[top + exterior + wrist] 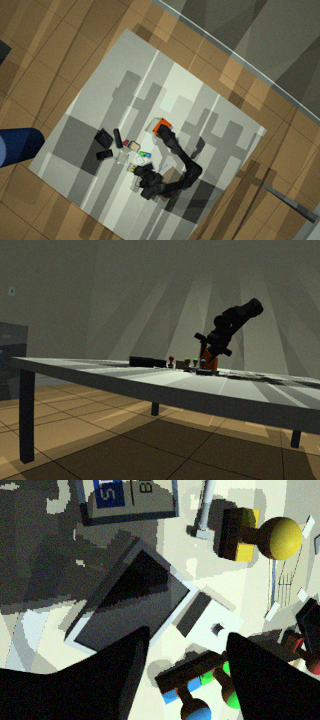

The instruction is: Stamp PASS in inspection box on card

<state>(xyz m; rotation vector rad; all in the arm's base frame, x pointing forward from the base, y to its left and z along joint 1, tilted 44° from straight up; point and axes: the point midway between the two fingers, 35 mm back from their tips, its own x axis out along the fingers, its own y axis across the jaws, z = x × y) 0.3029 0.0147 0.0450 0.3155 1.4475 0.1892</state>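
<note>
The dark ink pad lies 5 cm below my gripper tip and 2 cm to the left of it. Also, from my gripper tip: grey block 5 cm to the right, 4 cm below, 3 cm behind; yellow-knobbed stamp 7 cm to the right, 5 cm ahead, 4 cm below; bolt 6 cm ahead, 5 cm below, 4 cm to the right.
</note>
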